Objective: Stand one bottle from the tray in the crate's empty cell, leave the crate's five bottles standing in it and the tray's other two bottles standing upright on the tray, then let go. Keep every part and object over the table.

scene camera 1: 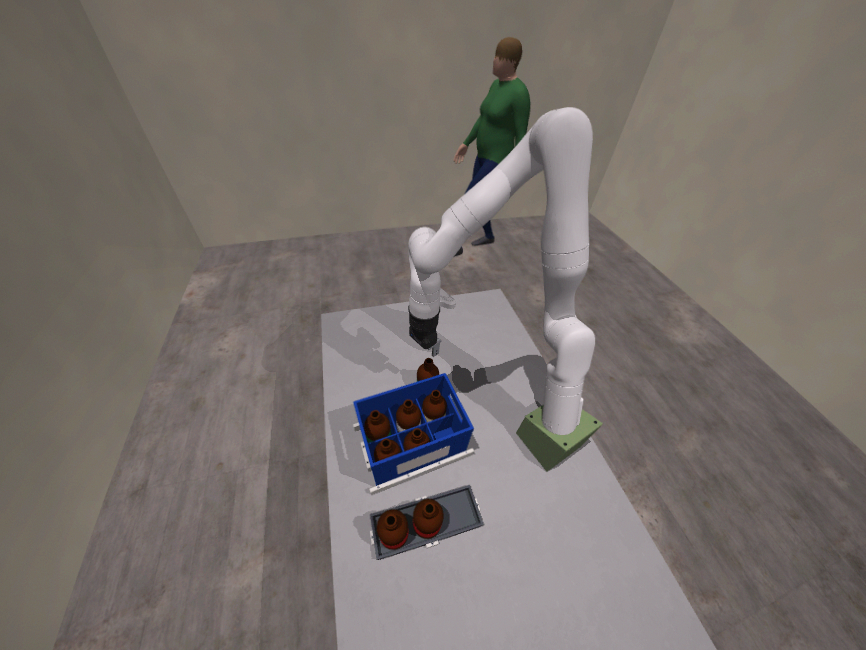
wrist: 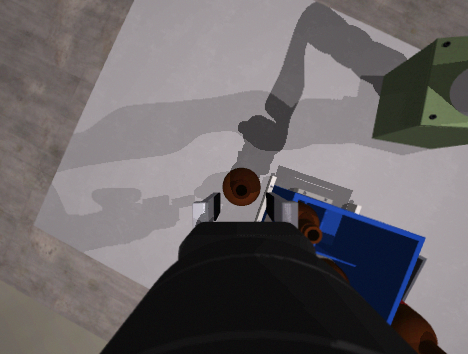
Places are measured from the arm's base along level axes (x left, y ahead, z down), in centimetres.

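Pixels of known places: gripper, fingertip midpoint: [scene camera 1: 428,348] [wrist: 243,202]; arm's base at its link origin: [scene camera 1: 558,422].
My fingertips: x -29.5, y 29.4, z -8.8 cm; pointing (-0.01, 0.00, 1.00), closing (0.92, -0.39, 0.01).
Ahead of a thing's pixels: the offset from my fingertips to its top centre. "spot": to the spot under its first point.
The blue crate @(dx +16.5, dy +10.0, dz +4.8 cm) [scene camera 1: 458,444] [wrist: 360,218] holds five brown bottles, among them one at the back right [scene camera 1: 434,405] and one in the front middle [scene camera 1: 417,439]. Its front right cell is empty. The grey tray @(spot: dx +40.4, dy +3.0, dz +21.8 cm) [scene camera 1: 463,515] carries two upright bottles, a left one @(dx +38.5, dy +21.5, dz +6.3 cm) [scene camera 1: 391,528] and a right one @(dx +39.0, dy +12.7, dz +6.3 cm) [scene camera 1: 428,518]. Another brown bottle @(dx -0.4, dy -0.5, dz +6.8 cm) [scene camera 1: 427,371] [wrist: 241,186] stands on the table behind the crate, its lower part hidden in the scene view. My gripper [scene camera 1: 432,349] [wrist: 243,202] is open and empty above this bottle, apart from it.
White strips @(spot: dx +26.8, dy +11.0, dz +19.4 cm) [scene camera 1: 419,472] lie along the crate's sides. The arm's green base [scene camera 1: 545,444] [wrist: 407,100] stands to the right of the crate. A person in green [scene camera 1: 500,111] stands on the floor beyond the table's far end.
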